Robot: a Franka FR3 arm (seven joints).
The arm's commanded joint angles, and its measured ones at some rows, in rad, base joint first. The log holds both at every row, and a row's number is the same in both.
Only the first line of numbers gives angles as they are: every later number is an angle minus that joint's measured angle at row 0.
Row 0, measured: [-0.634, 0.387, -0.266, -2.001, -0.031, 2.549, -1.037]
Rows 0 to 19, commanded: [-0.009, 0.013, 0.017, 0.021, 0.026, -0.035, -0.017]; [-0.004, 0.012, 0.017, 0.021, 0.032, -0.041, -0.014]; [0.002, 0.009, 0.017, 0.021, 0.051, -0.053, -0.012]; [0.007, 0.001, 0.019, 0.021, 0.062, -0.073, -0.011]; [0.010, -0.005, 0.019, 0.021, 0.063, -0.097, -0.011]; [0.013, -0.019, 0.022, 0.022, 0.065, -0.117, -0.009]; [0.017, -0.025, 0.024, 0.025, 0.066, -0.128, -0.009]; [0.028, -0.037, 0.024, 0.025, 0.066, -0.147, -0.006]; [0.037, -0.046, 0.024, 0.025, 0.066, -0.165, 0.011]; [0.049, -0.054, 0.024, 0.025, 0.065, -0.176, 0.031]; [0.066, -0.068, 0.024, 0.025, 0.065, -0.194, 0.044]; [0.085, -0.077, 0.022, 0.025, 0.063, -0.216, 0.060]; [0.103, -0.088, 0.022, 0.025, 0.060, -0.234, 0.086]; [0.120, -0.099, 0.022, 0.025, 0.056, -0.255, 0.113]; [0.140, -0.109, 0.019, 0.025, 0.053, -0.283, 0.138]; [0.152, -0.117, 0.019, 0.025, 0.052, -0.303, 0.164]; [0.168, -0.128, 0.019, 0.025, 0.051, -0.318, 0.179]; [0.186, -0.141, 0.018, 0.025, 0.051, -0.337, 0.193]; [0.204, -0.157, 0.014, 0.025, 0.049, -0.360, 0.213]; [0.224, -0.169, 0.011, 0.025, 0.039, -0.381, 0.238]
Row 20, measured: [0.173, -0.117, 0.024, 0.032, 0.046, -0.310, 0.175]
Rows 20 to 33, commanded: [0.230, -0.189, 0.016, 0.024, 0.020, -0.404, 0.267]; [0.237, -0.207, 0.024, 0.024, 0.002, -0.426, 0.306]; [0.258, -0.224, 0.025, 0.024, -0.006, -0.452, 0.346]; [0.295, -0.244, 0.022, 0.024, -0.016, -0.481, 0.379]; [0.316, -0.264, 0.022, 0.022, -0.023, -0.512, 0.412]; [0.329, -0.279, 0.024, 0.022, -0.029, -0.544, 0.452]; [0.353, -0.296, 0.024, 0.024, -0.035, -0.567, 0.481]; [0.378, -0.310, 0.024, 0.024, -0.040, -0.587, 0.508]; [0.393, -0.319, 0.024, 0.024, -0.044, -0.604, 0.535]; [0.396, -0.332, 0.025, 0.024, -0.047, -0.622, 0.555]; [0.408, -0.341, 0.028, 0.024, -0.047, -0.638, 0.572]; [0.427, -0.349, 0.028, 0.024, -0.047, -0.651, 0.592]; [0.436, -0.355, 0.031, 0.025, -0.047, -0.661, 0.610]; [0.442, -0.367, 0.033, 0.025, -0.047, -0.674, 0.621]
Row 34, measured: [0.415, -0.328, 0.032, 0.035, -0.032, -0.630, 0.566]
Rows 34 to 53, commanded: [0.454, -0.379, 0.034, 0.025, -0.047, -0.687, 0.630]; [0.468, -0.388, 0.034, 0.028, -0.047, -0.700, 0.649]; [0.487, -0.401, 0.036, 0.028, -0.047, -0.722, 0.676]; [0.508, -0.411, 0.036, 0.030, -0.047, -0.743, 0.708]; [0.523, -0.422, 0.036, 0.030, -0.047, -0.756, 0.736]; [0.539, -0.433, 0.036, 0.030, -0.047, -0.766, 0.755]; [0.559, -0.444, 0.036, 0.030, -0.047, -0.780, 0.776]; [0.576, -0.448, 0.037, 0.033, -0.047, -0.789, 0.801]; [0.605, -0.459, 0.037, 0.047, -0.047, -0.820, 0.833]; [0.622, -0.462, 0.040, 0.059, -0.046, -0.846, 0.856]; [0.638, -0.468, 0.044, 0.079, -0.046, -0.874, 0.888]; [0.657, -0.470, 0.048, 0.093, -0.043, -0.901, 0.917]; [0.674, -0.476, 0.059, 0.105, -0.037, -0.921, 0.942]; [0.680, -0.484, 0.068, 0.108, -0.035, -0.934, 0.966]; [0.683, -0.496, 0.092, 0.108, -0.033, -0.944, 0.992]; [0.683, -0.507, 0.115, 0.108, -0.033, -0.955, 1.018]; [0.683, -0.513, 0.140, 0.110, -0.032, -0.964, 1.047]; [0.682, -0.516, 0.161, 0.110, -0.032, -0.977, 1.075]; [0.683, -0.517, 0.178, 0.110, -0.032, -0.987, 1.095]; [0.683, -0.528, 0.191, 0.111, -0.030, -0.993, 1.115]
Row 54, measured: [0.679, -0.504, 0.154, 0.105, -0.033, -0.953, 1.049]
